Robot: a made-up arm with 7 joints. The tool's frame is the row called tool. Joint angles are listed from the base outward.
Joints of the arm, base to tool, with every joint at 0 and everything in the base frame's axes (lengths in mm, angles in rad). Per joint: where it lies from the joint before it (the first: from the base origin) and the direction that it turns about. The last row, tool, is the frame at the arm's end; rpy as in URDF.
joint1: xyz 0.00 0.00 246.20 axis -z
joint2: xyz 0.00 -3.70 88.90 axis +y
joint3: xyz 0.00 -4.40 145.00 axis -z
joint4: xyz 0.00 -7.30 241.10 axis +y
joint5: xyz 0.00 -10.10 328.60 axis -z
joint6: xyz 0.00 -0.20 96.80 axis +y
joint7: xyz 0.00 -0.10 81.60 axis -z
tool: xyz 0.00 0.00 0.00 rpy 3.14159 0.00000 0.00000
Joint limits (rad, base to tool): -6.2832..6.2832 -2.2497..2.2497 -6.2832..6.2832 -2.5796..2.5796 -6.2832..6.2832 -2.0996..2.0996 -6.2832..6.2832
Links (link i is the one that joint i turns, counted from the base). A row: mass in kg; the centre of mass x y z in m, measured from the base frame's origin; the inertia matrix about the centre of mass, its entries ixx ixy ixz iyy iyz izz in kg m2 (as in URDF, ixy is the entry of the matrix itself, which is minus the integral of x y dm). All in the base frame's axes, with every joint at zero. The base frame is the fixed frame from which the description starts. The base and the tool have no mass.
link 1: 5.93; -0.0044 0.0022 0.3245; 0.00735 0 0 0.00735 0.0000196 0.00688
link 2: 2.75; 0.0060 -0.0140 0.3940; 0.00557 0 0 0.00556 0.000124 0.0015
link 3: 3.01; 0.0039 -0.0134 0.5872; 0.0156 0 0 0.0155 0.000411 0.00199
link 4: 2.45; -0.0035 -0.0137 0.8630; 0.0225 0 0 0.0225 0.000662 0.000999
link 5: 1.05; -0.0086 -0.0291 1.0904; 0.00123 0 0 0.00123 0 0.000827
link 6: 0.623; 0.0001 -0.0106 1.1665; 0.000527 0 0 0.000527 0 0.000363
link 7: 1.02; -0.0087 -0.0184 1.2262; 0.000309 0 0 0.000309 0 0.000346
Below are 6 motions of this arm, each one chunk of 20 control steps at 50 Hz.
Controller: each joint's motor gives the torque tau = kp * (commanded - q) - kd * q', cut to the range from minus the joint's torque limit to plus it. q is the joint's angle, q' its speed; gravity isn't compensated. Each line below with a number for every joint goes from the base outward.
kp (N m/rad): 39 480 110 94 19 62 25
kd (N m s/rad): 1.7 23 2.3 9.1 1.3 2.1 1.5
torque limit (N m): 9.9 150 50 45 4.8 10 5.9
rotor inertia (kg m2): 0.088 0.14 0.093 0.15 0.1 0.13 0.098
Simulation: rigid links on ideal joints. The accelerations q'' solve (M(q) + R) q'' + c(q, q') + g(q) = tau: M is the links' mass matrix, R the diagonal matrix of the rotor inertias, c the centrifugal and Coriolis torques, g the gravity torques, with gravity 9.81 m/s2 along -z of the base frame. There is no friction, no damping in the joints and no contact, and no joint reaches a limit. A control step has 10 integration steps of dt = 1/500 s. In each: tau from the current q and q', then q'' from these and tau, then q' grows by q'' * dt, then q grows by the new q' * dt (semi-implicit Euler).
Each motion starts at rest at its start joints. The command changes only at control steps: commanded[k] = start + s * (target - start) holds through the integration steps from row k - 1 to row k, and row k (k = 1, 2, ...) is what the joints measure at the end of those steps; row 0 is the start. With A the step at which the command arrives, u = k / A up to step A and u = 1 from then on. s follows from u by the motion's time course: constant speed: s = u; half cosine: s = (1 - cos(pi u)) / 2; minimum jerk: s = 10 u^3 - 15 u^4 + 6 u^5; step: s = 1 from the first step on.
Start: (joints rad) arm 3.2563 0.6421 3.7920 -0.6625 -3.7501 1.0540 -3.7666
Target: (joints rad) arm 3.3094 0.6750 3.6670 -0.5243 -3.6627 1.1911 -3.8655
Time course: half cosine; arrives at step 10
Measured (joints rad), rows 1 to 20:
1: 3.2564 0.6442 3.7918 -0.6638 -3.7500 1.0548 -3.7667
2: 3.2573 0.6496 3.7890 -0.6672 -3.7493 1.0574 -3.7673
3: 3.2602 0.6577 3.7808 -0.6715 -3.7473 1.0632 -3.7690
4: 3.2656 0.6678 3.7657 -0.6757 -3.7435 1.0731 -3.7725
5: 3.2736 0.6797 3.7437 -0.6792 -3.7376 1.0878 -3.7782
6: 3.2835 0.6928 3.7166 -0.6817 -3.7296 1.1069 -3.7864
7: 3.2940 0.7067 3.6876 -0.6835 -3.7197 1.1295 -3.7969
8: 3.3037 0.7207 3.6601 -0.6850 -3.7084 1.1537 -3.8094
9: 3.3114 0.7341 3.6376 -0.6869 -3.6965 1.1771 -3.8230
10: 3.3161 0.7461 3.6226 -0.6901 -3.6847 1.1972 -3.8366
11: 3.3174 0.7561 3.6160 -0.6947 -3.6737 1.2118 -3.8491
12: 3.3159 0.7637 3.6167 -0.7005 -3.6639 1.2202 -3.8596
13: 3.3127 0.7689 3.6219 -0.7066 -3.6556 1.2227 -3.8678
14: 3.3089 0.7718 3.6286 -0.7121 -3.6487 1.2206 -3.8735
15: 3.3056 0.7728 3.6345 -0.7163 -3.6432 1.2154 -3.8768
16: 3.3033 0.7720 3.6383 -0.7187 -3.6391 1.2088 -3.8782
17: 3.3020 0.7700 3.6400 -0.7192 -3.6364 1.2023 -3.8779
18: 3.3016 0.7670 3.6402 -0.7177 -3.6351 1.1969 -3.8765
19: 3.3018 0.7635 3.6397 -0.7145 -3.6351 1.1930 -3.8745
20: 3.3022 0.7598 3.6394 -0.7099 -3.6361 1.1910 -3.8721

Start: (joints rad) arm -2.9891 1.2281 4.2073 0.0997 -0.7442 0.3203 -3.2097
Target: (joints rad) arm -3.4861 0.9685 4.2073 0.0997 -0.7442 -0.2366 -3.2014
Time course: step
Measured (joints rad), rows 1 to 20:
1: -2.9962 1.2183 4.2165 0.0835 -0.7435 0.3012 -3.2088
2: -3.0103 1.1967 4.2311 0.0545 -0.7420 0.2469 -3.2069
3: -3.0262 1.1693 4.2390 0.0267 -0.7405 0.1577 -3.2044
4: -3.0415 1.1394 4.2367 0.0060 -0.7393 0.0357 -3.2019
5: -3.0555 1.1096 4.2271 -0.0068 -0.7385 -0.0991 -3.1997
6: -3.0685 1.0820 4.2159 -0.0126 -0.7382 -0.2214 -3.1981
7: -3.0808 1.0581 4.2074 -0.0129 -0.7380 -0.3174 -3.1971
8: -3.0933 1.0387 4.2036 -0.0091 -0.7380 -0.3852 -3.1966
9: -3.1066 1.0240 4.2041 -0.0028 -0.7380 -0.4244 -3.1966
10: -3.1213 1.0137 4.2070 0.0043 -0.7379 -0.4350 -3.1970
11: -3.1379 1.0078 4.2104 0.0109 -0.7377 -0.4170 -3.1976
12: -3.1567 1.0055 4.2129 0.0165 -0.7376 -0.3765 -3.1982
13: -3.1778 1.0063 4.2140 0.0206 -0.7376 -0.3259 -3.1989
14: -3.2014 1.0093 4.2140 0.0231 -0.7378 -0.2760 -3.1996
15: -3.2272 1.0140 4.2132 0.0245 -0.7382 -0.2347 -3.2002
16: -3.2548 1.0198 4.2125 0.0250 -0.7389 -0.2064 -3.2006
17: -3.2839 1.0262 4.2121 0.0248 -0.7398 -0.1922 -3.2008
18: -3.3142 1.0329 4.2121 0.0241 -0.7409 -0.1908 -3.2008
19: -3.3453 1.0394 4.2125 0.0230 -0.7420 -0.1991 -3.2007
20: -3.3768 1.0457 4.2130 0.0216 -0.7431 -0.2133 -3.2003

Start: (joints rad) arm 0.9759 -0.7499 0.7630 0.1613 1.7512 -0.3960 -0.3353
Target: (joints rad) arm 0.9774 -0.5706 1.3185 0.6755 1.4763 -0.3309 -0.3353
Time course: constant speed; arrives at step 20
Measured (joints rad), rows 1 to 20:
1: 0.9769 -0.7518 0.7687 0.1632 1.7505 -0.3964 -0.3354
2: 0.9791 -0.7559 0.7865 0.1669 1.7481 -0.3967 -0.3356
3: 0.9823 -0.7608 0.8169 0.1715 1.7435 -0.3960 -0.3358
4: 0.9862 -0.7655 0.8555 0.1771 1.7367 -0.3937 -0.3361
5: 0.9908 -0.7695 0.8971 0.1839 1.7277 -0.3897 -0.3363
6: 0.9959 -0.7725 0.9373 0.1926 1.7168 -0.3842 -0.3365
7: 1.0017 -0.7741 0.9736 0.2033 1.7042 -0.3775 -0.3366
8: 1.0084 -0.7738 1.0060 0.2165 1.6903 -0.3704 -0.3365
9: 1.0161 -0.7714 1.0354 0.2321 1.6753 -0.3634 -0.3365
10: 1.0249 -0.7664 1.0631 0.2504 1.6596 -0.3570 -0.3364
11: 1.0350 -0.7590 1.0905 0.2713 1.6434 -0.3517 -0.3363
12: 1.0463 -0.7491 1.1179 0.2948 1.6270 -0.3476 -0.3363
13: 1.0586 -0.7369 1.1453 0.3206 1.6108 -0.3447 -0.3362
14: 1.0714 -0.7229 1.1725 0.3485 1.5948 -0.3428 -0.3361
15: 1.0843 -0.7076 1.1988 0.3780 1.5792 -0.3418 -0.3361
16: 1.0965 -0.6914 1.2241 0.4086 1.5642 -0.3412 -0.3360
17: 1.1075 -0.6748 1.2484 0.4400 1.5498 -0.3409 -0.3359
18: 1.1164 -0.6584 1.2721 0.4717 1.5359 -0.3404 -0.3359
19: 1.1226 -0.6426 1.2957 0.5035 1.5224 -0.3395 -0.3358
20: 1.1256 -0.6276 1.3197 0.5351 1.5093 -0.3382 -0.3358

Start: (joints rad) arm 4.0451 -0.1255 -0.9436 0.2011 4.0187 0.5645 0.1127
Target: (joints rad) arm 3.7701 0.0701 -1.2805 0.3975 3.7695 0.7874 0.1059
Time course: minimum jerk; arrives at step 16
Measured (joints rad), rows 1 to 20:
1: 4.0448 -0.1259 -0.9436 0.2019 4.0187 0.5651 0.1128
2: 4.0440 -0.1266 -0.9449 0.2036 4.0186 0.5668 0.1130
3: 4.0420 -0.1269 -0.9499 0.2057 4.0181 0.5700 0.1132
4: 4.0378 -0.1261 -0.9613 0.2080 4.0169 0.5756 0.1134
5: 4.0296 -0.1234 -0.9812 0.2104 4.0141 0.5847 0.1136
6: 4.0159 -0.1180 -1.0103 0.2135 4.0091 0.5982 0.1138
7: 3.9955 -0.1095 -1.0476 0.2178 4.0009 0.6168 0.1138
8: 3.9681 -0.0973 -1.0907 0.2237 3.9891 0.6403 0.1138
9: 3.9341 -0.0815 -1.1362 0.2315 3.9733 0.6679 0.1136
10: 3.8955 -0.0623 -1.1803 0.2413 3.9535 0.6982 0.1133
11: 3.8552 -0.0403 -1.2197 0.2530 3.9300 0.7291 0.1129
12: 3.8170 -0.0167 -1.2517 0.2667 3.9036 0.7584 0.1123
13: 3.7844 0.0074 -1.2744 0.2823 3.8753 0.7839 0.1117
14: 3.7603 0.0304 -1.2873 0.3003 3.8464 0.8038 0.1110
15: 3.7458 0.0513 -1.2908 0.3208 3.8185 0.8166 0.1102
16: 3.7404 0.0690 -1.2867 0.3435 3.7931 0.8220 0.1094
17: 3.7426 0.0833 -1.2779 0.3675 3.7713 0.8207 0.1086
18: 3.7501 0.0945 -1.2680 0.3919 3.7537 0.8144 0.1078
19: 3.7609 0.1029 -1.2595 0.4154 3.7408 0.8051 0.1070
20: 3.7731 0.1090 -1.2537 0.4370 3.7323 0.7948 0.1062

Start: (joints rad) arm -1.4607 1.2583 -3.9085 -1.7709 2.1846 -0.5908 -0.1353
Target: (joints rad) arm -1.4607 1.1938 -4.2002 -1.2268 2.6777 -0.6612 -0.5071
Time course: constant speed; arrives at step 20
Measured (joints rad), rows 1 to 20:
1: -1.4608 1.2628 -3.9080 -1.7690 2.1855 -0.5911 -0.1362
2: -1.4617 1.2721 -3.9051 -1.7646 2.1883 -0.5919 -0.1395
3: -1.4641 1.2826 -3.8989 -1.7585 2.1936 -0.5931 -0.1457
4: -1.4678 1.2924 -3.8901 -1.7509 2.2015 -0.5949 -0.1554
5: -1.4723 1.3005 -3.8803 -1.7418 2.2120 -0.5974 -0.1685
6: -1.4767 1.3066 -3.8716 -1.7312 2.2250 -0.6006 -0.1846
7: -1.4802 1.3109 -3.8661 -1.7190 2.2403 -0.6045 -0.2032
8: -1.4824 1.3135 -3.8653 -1.7051 2.2577 -0.6089 -0.2236
9: -1.4827 1.3145 -3.8702 -1.6893 2.2769 -0.6134 -0.2453
10: -1.4813 1.3142 -3.8811 -1.6715 2.2979 -0.6179 -0.2677
11: -1.4785 1.3127 -3.8974 -1.6518 2.3205 -0.6221 -0.2902
12: -1.4747 1.3100 -3.9182 -1.6301 2.3445 -0.6259 -0.3125
13: -1.4707 1.3061 -3.9423 -1.6064 2.3699 -0.6293 -0.3342
14: -1.4669 1.3014 -3.9683 -1.5807 2.3966 -0.6323 -0.3552
15: -1.4639 1.2958 -3.9950 -1.5533 2.4243 -0.6351 -0.3755
16: -1.4619 1.2896 -4.0212 -1.5243 2.4530 -0.6379 -0.3950
17: -1.4610 1.2832 -4.0463 -1.4942 2.4823 -0.6409 -0.4138
18: -1.4613 1.2767 -4.0697 -1.4632 2.5120 -0.6440 -0.4322
19: -1.4626 1.2704 -4.0911 -1.4319 2.5419 -0.6474 -0.4501
20: -1.4647 1.2645 -4.1106 -1.4006 2.5716 -0.6511 -0.4678

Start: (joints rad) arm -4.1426 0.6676 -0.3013 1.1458 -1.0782 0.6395 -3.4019
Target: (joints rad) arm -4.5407 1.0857 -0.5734 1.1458 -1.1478 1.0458 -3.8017
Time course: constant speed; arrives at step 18
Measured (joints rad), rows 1 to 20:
1: -4.1416 0.6720 -0.3038 1.1456 -1.0784 0.6417 -3.4030
2: -4.1392 0.6839 -0.3105 1.1454 -1.0791 0.6488 -3.4068
3: -4.1357 0.7026 -0.3206 1.1457 -1.0802 0.6616 -3.4142
4: -4.1321 0.7269 -0.3325 1.1474 -1.0817 0.6799 -3.4255
5: -4.1294 0.7554 -0.3445 1.1511 -1.0835 0.7027 -3.4405
6: -4.1283 0.7867 -0.3550 1.1571 -1.0855 0.7285 -3.4588
7: -4.1292 0.8196 -0.3633 1.1653 -1.0873 0.7557 -3.4799
8: -4.1321 0.8531 -0.3695 1.1757 -1.0889 0.7830 -3.5030
9: -4.1370 0.8867 -0.3740 1.1875 -1.0900 0.8093 -3.5275
10: -4.1436 0.9197 -0.3779 1.2004 -1.0906 0.8342 -3.5527
11: -4.1516 0.9517 -0.3820 1.2136 -1.0905 0.8574 -3.5781
12: -4.1609 0.9825 -0.3872 1.2266 -1.0899 0.8792 -3.6034
13: -4.1715 1.0120 -0.3939 1.2387 -1.0890 0.8999 -3.6282
14: -4.1833 1.0400 -0.4026 1.2494 -1.0879 0.9201 -3.6524
15: -4.1966 1.0666 -0.4133 1.2583 -1.0868 0.9402 -3.6761
16: -4.2114 1.0917 -0.4259 1.2652 -1.0862 0.9607 -3.6992
17: -4.2280 1.1156 -0.4403 1.2697 -1.0861 0.9817 -3.7218
18: -4.2465 1.1383 -0.4560 1.2718 -1.0869 1.0034 -3.7441
19: -4.2682 1.1579 -0.4700 1.2728 -1.0886 1.0236 -3.7650
20: -4.2939 1.1725 -0.4794 1.2740 -1.0910 1.0393 -3.7831

